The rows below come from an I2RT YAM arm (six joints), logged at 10 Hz.
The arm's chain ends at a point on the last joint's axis. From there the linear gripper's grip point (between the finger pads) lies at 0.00 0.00 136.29 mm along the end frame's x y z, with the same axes.
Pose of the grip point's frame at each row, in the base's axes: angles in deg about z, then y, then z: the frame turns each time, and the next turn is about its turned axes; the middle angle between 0 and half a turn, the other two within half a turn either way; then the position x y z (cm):
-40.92 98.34 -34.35 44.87 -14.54 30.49
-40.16 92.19 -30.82 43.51 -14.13 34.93
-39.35 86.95 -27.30 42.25 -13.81 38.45
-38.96 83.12 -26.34 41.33 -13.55 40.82
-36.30 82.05 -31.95 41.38 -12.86 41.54
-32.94 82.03 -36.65 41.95 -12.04 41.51
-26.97 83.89 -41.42 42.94 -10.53 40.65
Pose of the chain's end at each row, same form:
-40.92 98.34 -34.35 34.68 -5.71 32.47
-40.16 92.19 -30.82 33.10 -5.35 35.45
-39.35 86.95 -27.30 31.73 -5.18 37.72
-38.96 83.12 -26.34 30.81 -5.04 39.19
-36.30 82.05 -31.95 30.50 -4.87 39.65
-32.94 82.03 -36.65 30.62 -4.70 39.62
-26.97 83.89 -41.42 30.86 -4.38 39.20

